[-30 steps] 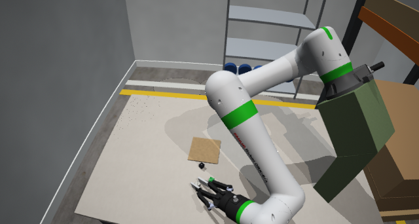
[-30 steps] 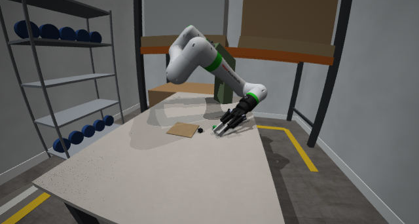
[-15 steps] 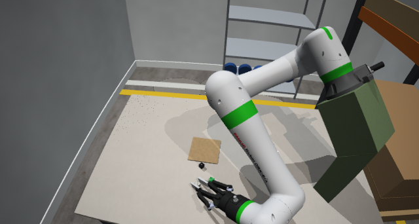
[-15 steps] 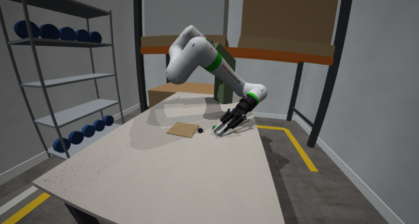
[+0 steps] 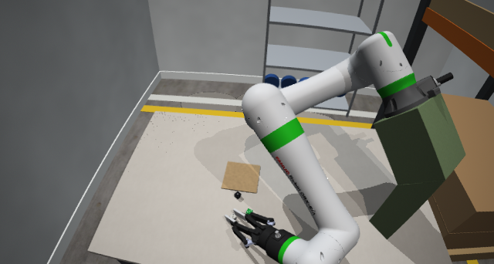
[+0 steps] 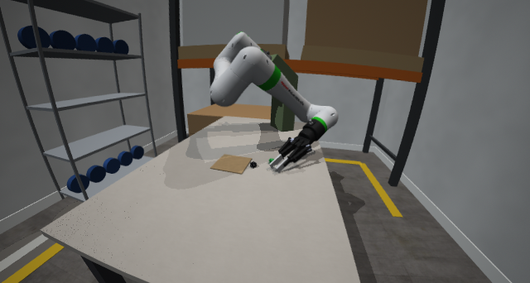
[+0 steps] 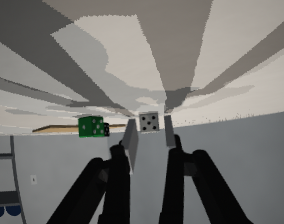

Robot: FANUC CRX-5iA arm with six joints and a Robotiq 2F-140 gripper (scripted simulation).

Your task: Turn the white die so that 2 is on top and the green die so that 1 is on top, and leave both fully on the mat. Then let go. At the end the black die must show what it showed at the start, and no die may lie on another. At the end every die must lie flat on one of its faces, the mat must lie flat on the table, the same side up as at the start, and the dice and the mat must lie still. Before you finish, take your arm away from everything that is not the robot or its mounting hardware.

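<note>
The white die lies 1 cm ahead of my hand, 1 cm to the right of it and 2 cm below it. From my hand the other things lie so: mat (3 cm behind, 20 cm to the right, 3 cm below); then black die (1 cm behind, 11 cm to the right, 2 cm below); then green die (5 cm behind, 3 cm to the right, 2 cm below).
</note>
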